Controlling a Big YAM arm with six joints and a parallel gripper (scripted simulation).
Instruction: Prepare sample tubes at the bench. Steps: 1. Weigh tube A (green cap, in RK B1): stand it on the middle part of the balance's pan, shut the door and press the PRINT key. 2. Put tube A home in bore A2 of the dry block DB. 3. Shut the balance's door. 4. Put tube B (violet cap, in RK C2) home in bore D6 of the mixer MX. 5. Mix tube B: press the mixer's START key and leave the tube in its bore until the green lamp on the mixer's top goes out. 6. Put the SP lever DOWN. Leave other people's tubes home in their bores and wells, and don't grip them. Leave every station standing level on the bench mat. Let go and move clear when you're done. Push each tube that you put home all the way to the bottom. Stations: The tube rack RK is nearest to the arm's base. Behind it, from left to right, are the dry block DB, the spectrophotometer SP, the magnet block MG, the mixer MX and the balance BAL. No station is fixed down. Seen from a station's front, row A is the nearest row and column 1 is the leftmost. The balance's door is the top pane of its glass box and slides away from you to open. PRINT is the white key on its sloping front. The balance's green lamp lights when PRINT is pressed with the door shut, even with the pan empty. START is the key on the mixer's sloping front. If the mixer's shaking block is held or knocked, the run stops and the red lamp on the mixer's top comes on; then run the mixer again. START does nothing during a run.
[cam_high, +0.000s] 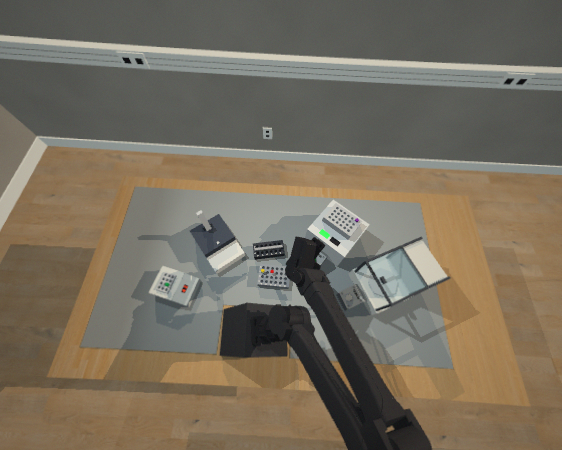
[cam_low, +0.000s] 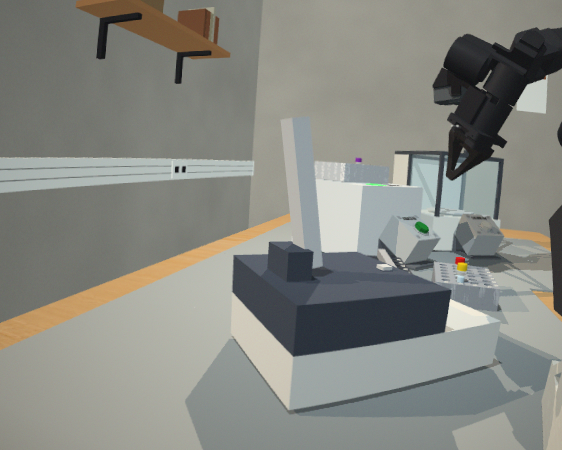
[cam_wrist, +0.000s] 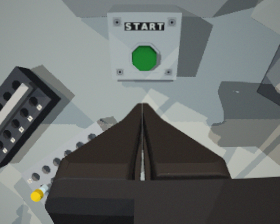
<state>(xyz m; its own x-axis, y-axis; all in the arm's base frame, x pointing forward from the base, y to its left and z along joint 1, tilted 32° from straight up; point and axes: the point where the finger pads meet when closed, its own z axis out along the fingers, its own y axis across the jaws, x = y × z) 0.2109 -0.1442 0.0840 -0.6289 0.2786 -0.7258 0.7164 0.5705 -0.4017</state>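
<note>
Right now my hand is 38 cm to the right of the SP lever, 22 cm short of it and 2 cm above it. Also, from my hand: print key: 15 cm to the right, 13 cm behind, 10 cm below; rack RK: 15 cm below, 12 cm to the left; green start key: 10 cm below, 4 cm to the right, 3 cm ahead.
</note>
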